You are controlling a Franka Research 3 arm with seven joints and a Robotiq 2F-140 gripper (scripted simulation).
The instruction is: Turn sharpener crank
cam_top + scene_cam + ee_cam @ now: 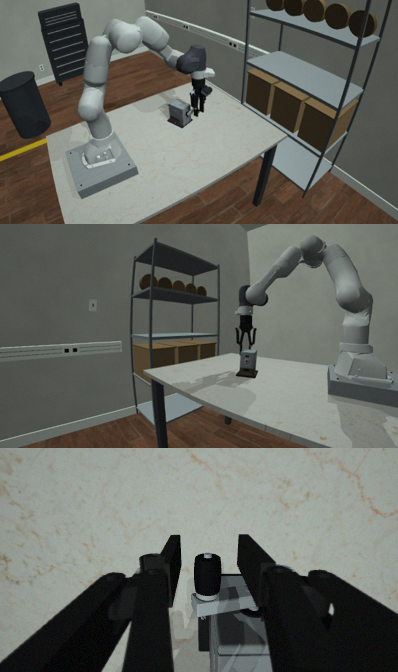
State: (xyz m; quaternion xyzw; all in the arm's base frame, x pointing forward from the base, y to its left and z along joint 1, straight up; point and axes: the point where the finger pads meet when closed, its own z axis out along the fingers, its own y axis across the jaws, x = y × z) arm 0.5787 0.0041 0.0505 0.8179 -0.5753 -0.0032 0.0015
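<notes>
Now: hand 20 mm to the right of the crank, 20 mm past it and 20 mm above it.
</notes>
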